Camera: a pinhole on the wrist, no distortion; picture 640 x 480 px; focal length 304.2 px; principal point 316.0 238.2 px. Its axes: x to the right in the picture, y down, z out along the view. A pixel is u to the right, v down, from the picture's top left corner.
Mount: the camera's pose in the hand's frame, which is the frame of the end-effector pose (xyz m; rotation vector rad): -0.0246 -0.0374 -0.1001 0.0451 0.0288 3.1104
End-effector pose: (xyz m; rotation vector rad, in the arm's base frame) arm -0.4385 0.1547 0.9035 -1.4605 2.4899 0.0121
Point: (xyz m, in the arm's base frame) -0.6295 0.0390 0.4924
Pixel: 125.1 107.8
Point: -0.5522 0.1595 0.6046
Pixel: 215.2 98.8
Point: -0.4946 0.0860 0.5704
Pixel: 190.1 171.4
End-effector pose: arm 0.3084 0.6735 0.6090 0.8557 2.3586 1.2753
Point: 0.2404 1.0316 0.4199
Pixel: 94.9 232.5
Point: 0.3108 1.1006 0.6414
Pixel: 87.3 35.5
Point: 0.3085 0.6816 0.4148
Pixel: 276.1 418.7
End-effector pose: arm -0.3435 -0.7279 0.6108 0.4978 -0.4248 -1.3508
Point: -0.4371 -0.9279 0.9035
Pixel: 177.0 167.7
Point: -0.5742 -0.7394 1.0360
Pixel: 327.1 196.8
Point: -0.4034 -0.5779 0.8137
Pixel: 470.4 114.1
